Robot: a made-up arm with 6 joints.
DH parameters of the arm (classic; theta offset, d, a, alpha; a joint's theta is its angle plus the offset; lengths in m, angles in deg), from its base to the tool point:
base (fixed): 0 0.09 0 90
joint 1: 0 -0.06 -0.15 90
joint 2: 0 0.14 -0.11 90
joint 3: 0 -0.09 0.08 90
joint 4: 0 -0.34 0.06 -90
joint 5: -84.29 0 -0.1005 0
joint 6: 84.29 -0.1 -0.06 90
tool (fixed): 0 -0.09 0 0
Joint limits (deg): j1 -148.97..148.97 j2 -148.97..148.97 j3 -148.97..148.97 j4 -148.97..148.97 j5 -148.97..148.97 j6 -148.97..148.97
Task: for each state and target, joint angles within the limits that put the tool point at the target. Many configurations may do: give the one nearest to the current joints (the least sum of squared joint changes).
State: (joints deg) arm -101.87 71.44 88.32 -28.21 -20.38 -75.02
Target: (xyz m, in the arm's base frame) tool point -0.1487 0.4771 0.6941
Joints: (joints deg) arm -104.56 78.77 95.36 -39.12 -49.05 -103.86
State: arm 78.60 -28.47 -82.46 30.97 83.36 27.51
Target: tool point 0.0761 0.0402 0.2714
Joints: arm 94.00 -46.42 -91.93 38.67 65.32 19.12
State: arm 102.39 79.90 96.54 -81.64 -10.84 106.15
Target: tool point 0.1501 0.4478 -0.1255
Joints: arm 132.10 85.38 117.77 -89.22 14.25 111.44
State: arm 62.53 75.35 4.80 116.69 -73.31 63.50
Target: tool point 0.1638 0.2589 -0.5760
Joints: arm 35.27 57.39 28.92 111.62 -59.07 58.78
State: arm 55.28 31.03 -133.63 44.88 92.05 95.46
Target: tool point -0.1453 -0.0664 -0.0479
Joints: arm 78.88 26.94 -111.33 55.07 97.04 91.58
